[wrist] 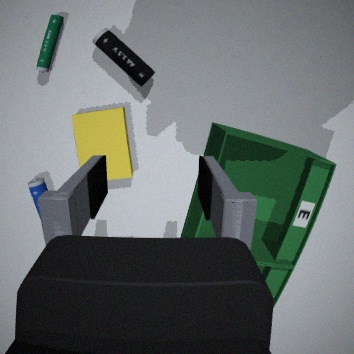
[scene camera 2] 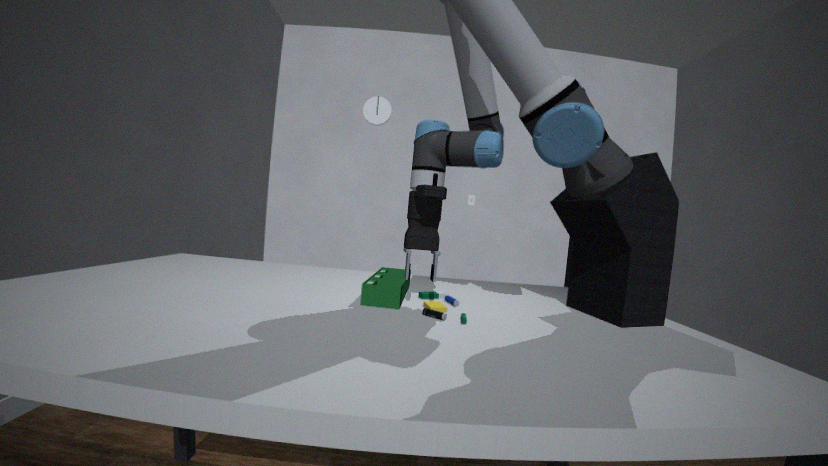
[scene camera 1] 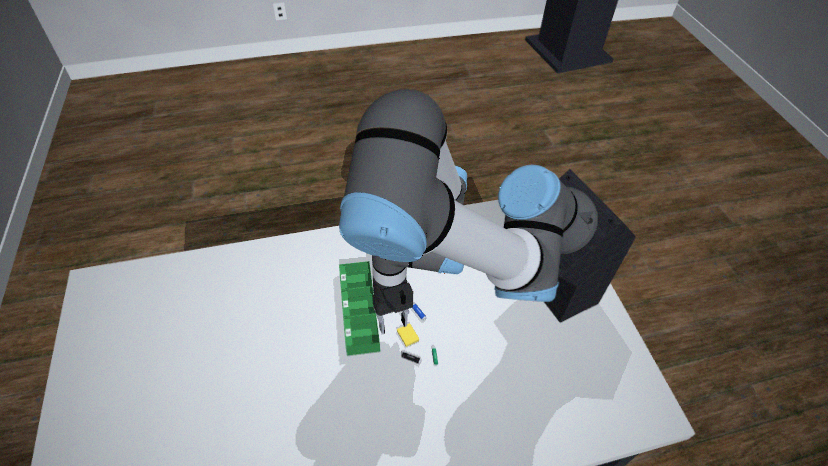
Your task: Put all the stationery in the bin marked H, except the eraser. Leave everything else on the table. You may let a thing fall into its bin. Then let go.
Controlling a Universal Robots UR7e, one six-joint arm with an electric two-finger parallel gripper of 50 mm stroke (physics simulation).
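Observation:
A yellow sticky-note block lies flat on the table, right of the green bins in scene camera 1. A green piece with a pale end lies behind it in scene camera 2; whether it is the eraser I cannot tell. The gripper hides it elsewhere. My gripper is open and empty, pointing down above the table between the bins and the yellow block. The nearest bin is marked E. The marks on the other two bins are unreadable, so I cannot tell which is H.
A black AA battery, a small green battery and a blue battery lie around the yellow block. The bins stand in a row close beside the gripper.

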